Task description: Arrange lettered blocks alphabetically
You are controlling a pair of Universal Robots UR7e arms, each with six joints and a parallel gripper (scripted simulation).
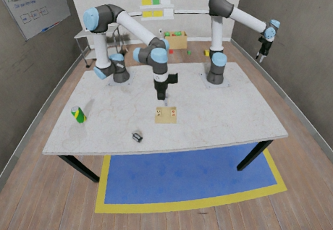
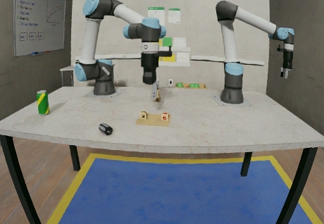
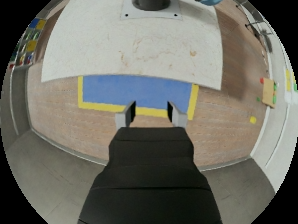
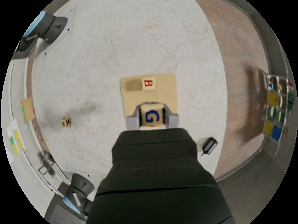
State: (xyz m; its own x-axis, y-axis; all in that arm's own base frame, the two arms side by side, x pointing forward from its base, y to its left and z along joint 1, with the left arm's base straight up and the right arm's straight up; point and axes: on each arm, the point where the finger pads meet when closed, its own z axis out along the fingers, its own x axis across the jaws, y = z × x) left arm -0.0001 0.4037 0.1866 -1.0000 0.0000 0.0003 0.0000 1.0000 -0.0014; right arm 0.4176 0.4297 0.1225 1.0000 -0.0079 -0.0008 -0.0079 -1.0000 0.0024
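Note:
The tan mat is 12 cm below my right hand. The rest, counted from my right hand: black mouse-like object 19 cm ahead, 17 cm to the right, 11 cm below; then blue-marked block right at my right hand; then yellow can 8 cm ahead, 59 cm to the right, 6 cm below.

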